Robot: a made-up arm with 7 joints. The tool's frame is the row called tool.
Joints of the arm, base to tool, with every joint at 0 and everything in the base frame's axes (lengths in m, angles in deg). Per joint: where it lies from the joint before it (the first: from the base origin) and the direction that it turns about. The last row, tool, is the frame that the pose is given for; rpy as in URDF.
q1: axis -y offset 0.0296 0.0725 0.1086
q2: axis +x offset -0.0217 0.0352 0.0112
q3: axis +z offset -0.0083 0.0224 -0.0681
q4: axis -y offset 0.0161 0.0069 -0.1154
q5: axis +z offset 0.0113 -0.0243 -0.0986
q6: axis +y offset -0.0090 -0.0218 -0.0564
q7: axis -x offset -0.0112 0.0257 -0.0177
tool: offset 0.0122 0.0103 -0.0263 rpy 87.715 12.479 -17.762
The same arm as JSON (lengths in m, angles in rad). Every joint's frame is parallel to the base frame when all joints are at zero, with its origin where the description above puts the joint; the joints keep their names.
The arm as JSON. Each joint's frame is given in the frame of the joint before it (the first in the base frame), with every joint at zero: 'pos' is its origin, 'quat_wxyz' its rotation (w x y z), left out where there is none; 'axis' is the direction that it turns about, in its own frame. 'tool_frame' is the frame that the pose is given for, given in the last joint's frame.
{"length_unit": "m", "angle_unit": "rad", "joints": [{"joint": "q1", "pos": [0.0296, 0.0725, 0.1086], "axis": [0.0, -1.0, 0.0]}, {"joint": "q2", "pos": [-0.0217, 0.0352, 0.0112], "axis": [1.0, 0.0, 0.0]}, {"joint": "q3", "pos": [-0.0083, 0.0224, -0.0681], "axis": [0.0, 0.0, 1.0]}, {"joint": "q4", "pos": [0.0161, 0.0069, -0.1154], "axis": [0.0, -1.0, 0.0]}, {"joint": "q5", "pos": [0.0113, -0.0243, -0.0986], "axis": [0.0, 0.0, 1.0]}, {"joint": "q6", "pos": [-0.009, -0.0218, -0.0564], "axis": [0.0, 1.0, 0.0]}, {"joint": "q7", "pos": [-0.0112, 0.0257, -0.0177], "axis": [-1.0, 0.0, 0.0]}], "tool_frame": {"pos": [0.0122, 0.0103, -0.0263], "quat_wxyz": [0.696575, 0.692604, -0.028904, -0.185062]}}
